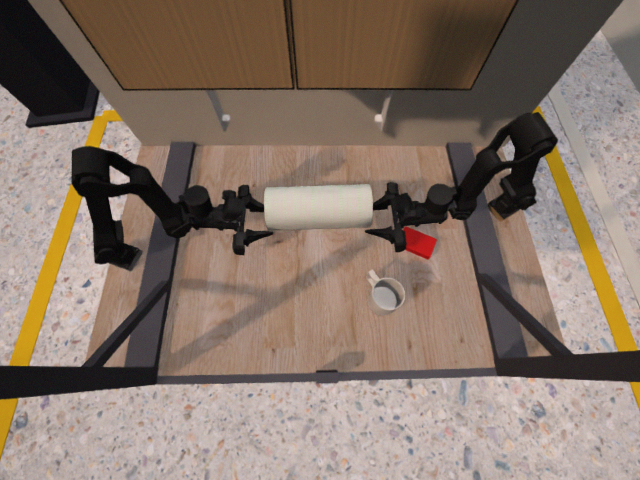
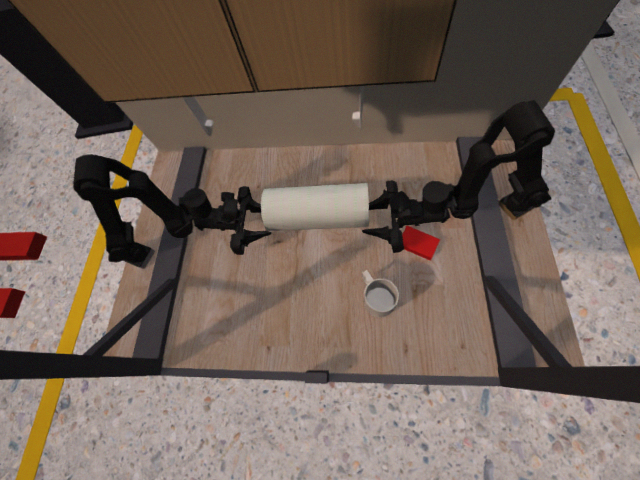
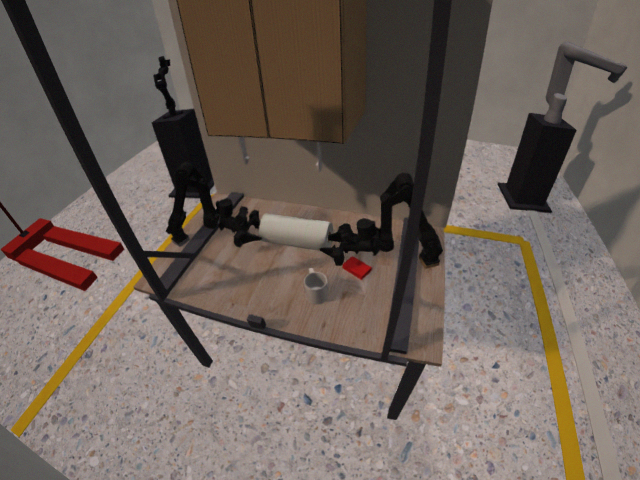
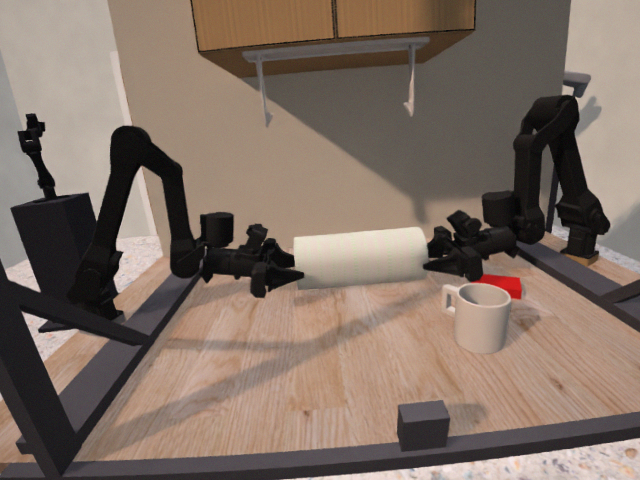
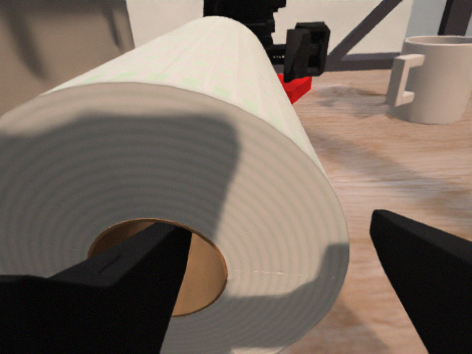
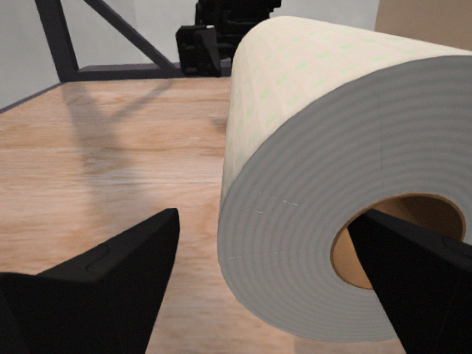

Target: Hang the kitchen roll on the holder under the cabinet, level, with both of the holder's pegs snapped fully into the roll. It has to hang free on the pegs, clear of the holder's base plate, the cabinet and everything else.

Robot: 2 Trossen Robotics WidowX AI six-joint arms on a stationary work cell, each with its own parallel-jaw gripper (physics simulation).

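Places are measured from the left arm's base along level axes (x ahead, y left, z up), in centimetres.
Pixels of known places: left gripper, fingertip midpoint: (image 1: 273, 221) (image 2: 272, 221) (image 3: 265, 233) (image 4: 304, 268) (image 5: 279, 221); right gripper, fingertip midpoint: (image 1: 364, 220) (image 2: 362, 219) (image 3: 322, 243) (image 4: 418, 261) (image 6: 263, 217); left arm's base, link origin: (image 1: 123, 255) (image 2: 137, 254) (image 3: 179, 237); right arm's base, link origin: (image 1: 504, 206) (image 2: 517, 203) (image 3: 429, 258) (image 4: 579, 252).
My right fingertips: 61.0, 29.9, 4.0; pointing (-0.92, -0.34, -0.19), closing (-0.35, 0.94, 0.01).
Ahead of a thing's pixels: the offset from my right fingertips to its top centre, as dx, dy, dz.
The white kitchen roll {-13.2, -0.3, +6.1} (image 1: 317, 206) (image 2: 315, 206) (image 3: 294, 230) (image 4: 359, 258) (image 5: 215, 65) (image 6: 300, 65) appears to lie sideways on the table, below the holder {-15.9, -0.7, +45.3} (image 4: 336, 49), whose two pegs hang empty under the cabinet. My left gripper (image 1: 267, 221) (image 2: 265, 221) (image 4: 298, 267) (image 5: 279, 221) is open at the roll's left end; one finger reaches into the brown core, the other is outside the roll. My right gripper (image 1: 369, 219) (image 2: 366, 218) (image 4: 425, 259) (image 6: 263, 217) is open at the right end, likewise one finger in the core and one outside. The fingertips inside are hidden.
A mug {+9.6, -17.5, +2.6} (image 1: 387, 295) (image 2: 381, 296) (image 3: 315, 287) (image 4: 481, 317) stands front right of the roll. A red block {+16.0, +0.4, -4.0} (image 1: 419, 242) (image 2: 421, 242) (image 3: 357, 267) (image 4: 500, 285) lies beside my right gripper. The wooden cabinet (image 3: 302, 72) (image 4: 403, 18) overhangs the table's back. Dark rails border the table.
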